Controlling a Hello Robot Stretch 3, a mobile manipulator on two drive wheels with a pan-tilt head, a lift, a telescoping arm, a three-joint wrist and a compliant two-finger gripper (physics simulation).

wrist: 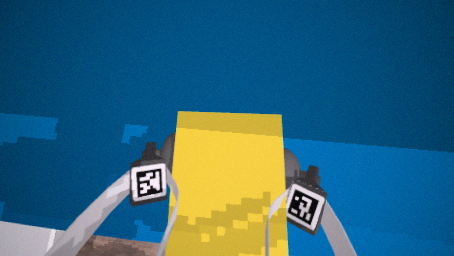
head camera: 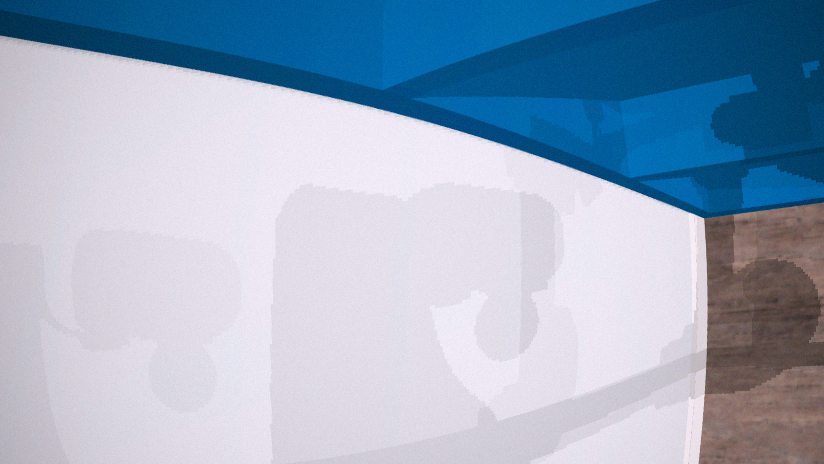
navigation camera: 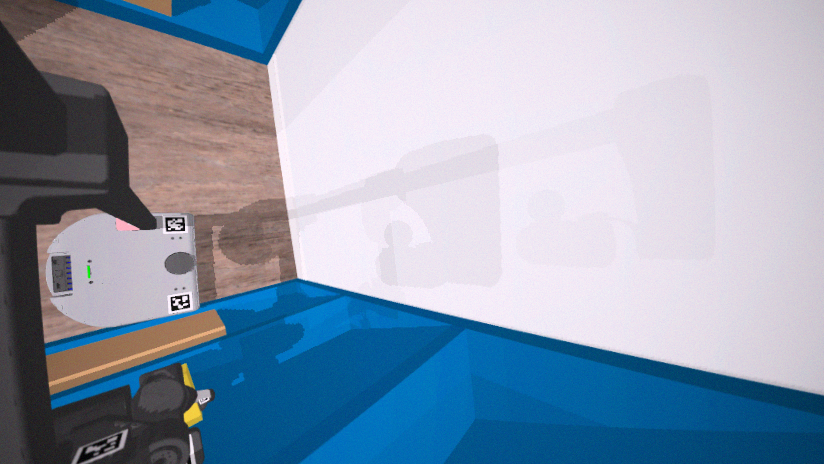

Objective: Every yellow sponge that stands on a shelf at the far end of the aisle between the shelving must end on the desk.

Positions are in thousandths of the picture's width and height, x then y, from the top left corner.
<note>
In view: the gripper (wrist: 510, 623) and a yellow sponge (wrist: 506, 654).
</note>
